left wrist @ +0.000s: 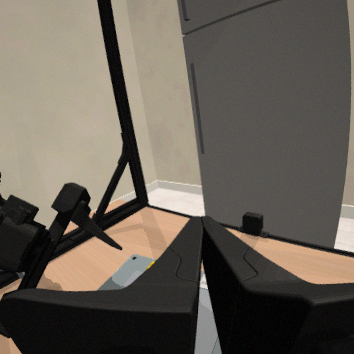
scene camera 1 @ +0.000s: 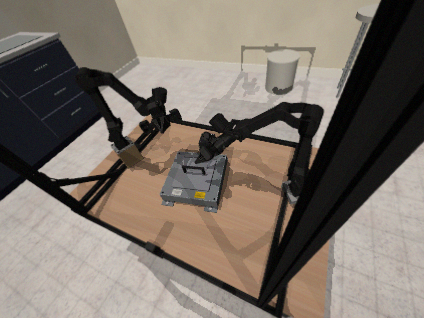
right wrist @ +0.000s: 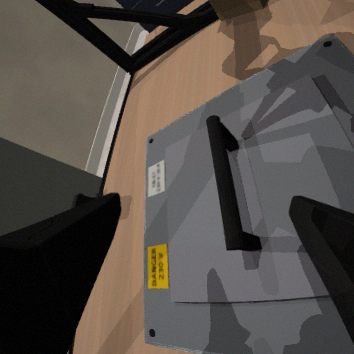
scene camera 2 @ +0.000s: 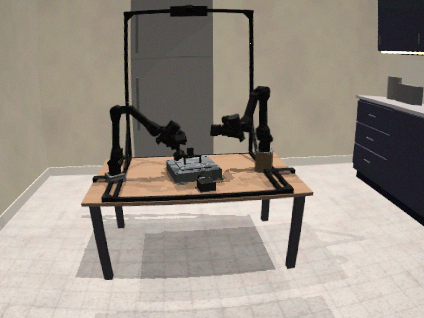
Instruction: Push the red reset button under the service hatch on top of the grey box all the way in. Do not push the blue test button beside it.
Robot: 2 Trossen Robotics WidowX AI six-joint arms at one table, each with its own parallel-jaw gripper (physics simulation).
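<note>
The grey box (scene camera 1: 169, 187) (scene camera 2: 200, 175) (left wrist: 131, 270) (right wrist: 162, 315) sits on the table. Its service hatch (scene camera 1: 192, 181) (right wrist: 200, 275) lies flat and closed on top, with a black bar handle (scene camera 1: 194, 169) (scene camera 2: 193, 159) (right wrist: 225, 185) standing up. The red reset button and the blue test button do not show. My right gripper (scene camera 1: 200, 159) (scene camera 2: 184, 154) (right wrist: 206, 203) is open above the hatch; in the right wrist view its fingers stand wide on either side of the handle, holding nothing. My left gripper (scene camera 1: 161, 125) (left wrist: 199, 223) is shut and empty, raised away from the box.
A brown block (scene camera 1: 129, 154) (scene camera 2: 264, 161) is at the left arm's base. Black frame rails run along the wooden table's (scene camera 1: 150, 210) edges, with upright posts. A small black device (scene camera 1: 153, 247) (scene camera 2: 206, 184) (left wrist: 252, 223) shows in three views. The box has a yellow danger label (scene camera 1: 200, 195) (right wrist: 158, 266).
</note>
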